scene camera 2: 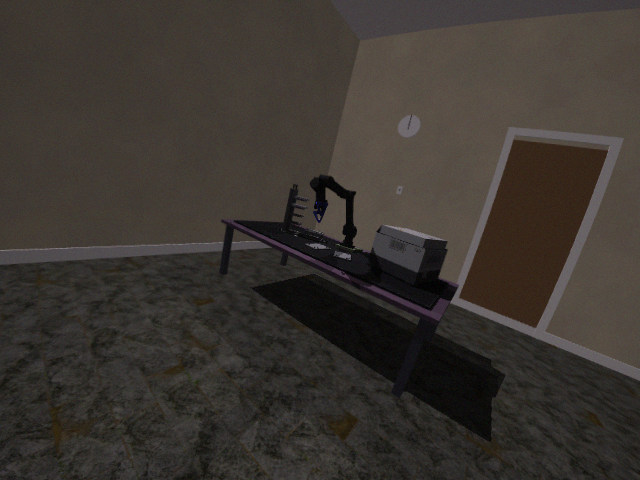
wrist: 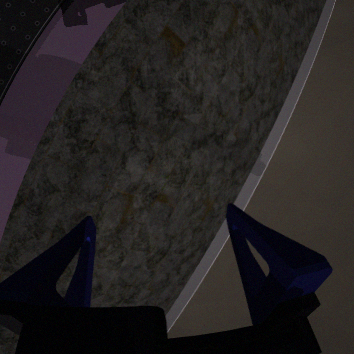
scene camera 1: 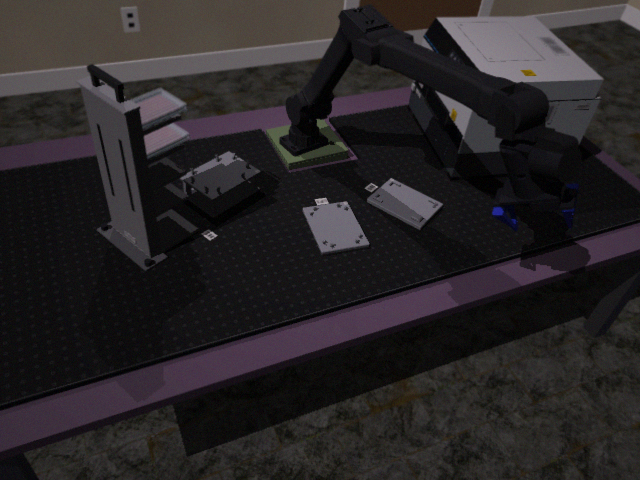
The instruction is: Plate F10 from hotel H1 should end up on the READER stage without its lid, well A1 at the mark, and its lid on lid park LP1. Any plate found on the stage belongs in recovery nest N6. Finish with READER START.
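Seen in the pictures: gripper, fingertip midpoint: (scene camera 2: 320, 219) (wrist: 159, 216) (scene camera 1: 543, 227); arm's base at its link origin: (scene camera 2: 346, 246) (scene camera 1: 303, 143).
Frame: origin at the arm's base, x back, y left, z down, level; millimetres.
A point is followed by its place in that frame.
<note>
My gripper (scene camera 1: 540, 219) {x -738, y 37, z -251 mm} (scene camera 2: 319, 212) {x -738, y 37, z -251 mm} (wrist: 159, 216) {x -738, y 37, z -251 mm} has blue fingers, spread open and empty, high near the table's front edge at the right of the first scene view. The reader appears to be the pale boxy machine (scene camera 1: 509, 49) {x -228, y 493, z -286 mm} (scene camera 2: 400, 250) {x -408, y 473, z -168 mm} at the right; no stage or plate shows at it. A grey upright hotel tower (scene camera 1: 119, 170) {x -155, y -564, z -206 mm} (scene camera 2: 289, 209) {x -203, y -522, z -190 mm} stands at the left. Two pinkish plates, an upper plate (scene camera 1: 159, 107) {x -135, y -458, z -313 mm} and a lower plate (scene camera 1: 166, 139) {x -145, y -455, z -242 mm}, show behind it. Which is F10 cannot be told. Two flat grey pads, one pad (scene camera 1: 337, 229) {x -345, y -126, z 1 mm} and another pad (scene camera 1: 402, 200) {x -339, y 89, z -1 mm}, lie mid-table; their labels are unreadable.
A raised dark block (scene camera 1: 219, 175) {x -79, y -308, z -49 mm} with a pegged grey top stands between the hotel and the arm's green base (scene camera 1: 320, 159) {x -79, y 6, z 8 mm}. The arm reaches over in front of the reader. The purple table edge (scene camera 1: 330, 330) {x -574, y -305, z 24 mm} (wrist: 62, 65) {x -671, y 147, z 24 mm} lies below, with floor beyond it.
</note>
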